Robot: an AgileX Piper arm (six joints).
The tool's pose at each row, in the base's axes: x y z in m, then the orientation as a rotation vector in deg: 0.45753, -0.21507, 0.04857, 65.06, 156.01, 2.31; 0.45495, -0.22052, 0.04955, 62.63, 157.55, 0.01; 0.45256, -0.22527, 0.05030, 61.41, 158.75, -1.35; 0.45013, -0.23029, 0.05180, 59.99, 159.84, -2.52; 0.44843, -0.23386, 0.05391, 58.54, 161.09, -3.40; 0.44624, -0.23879, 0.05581, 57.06, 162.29, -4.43; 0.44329, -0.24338, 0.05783, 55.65, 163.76, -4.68; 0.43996, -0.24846, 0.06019, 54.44, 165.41, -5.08
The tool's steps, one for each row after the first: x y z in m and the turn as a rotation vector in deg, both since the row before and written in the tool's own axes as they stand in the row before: -0.00224, -0.00556, -0.00118, 1.46, -0.05, -2.04; -0.00166, -0.00504, -0.00082, 1.00, 0.33, -1.14; -0.00183, -0.00528, -0.00147, 0.82, 0.24, -1.22; -0.00140, -0.00375, -0.00202, 0.68, 0.45, -1.25; -0.00177, -0.00516, -0.00172, 0.76, 0.39, -1.26; -0.00086, -0.00543, -0.00190, 0.36, 0.83, -1.23; -0.00076, -0.00608, -0.00221, 0.54, 1.04, -1.15
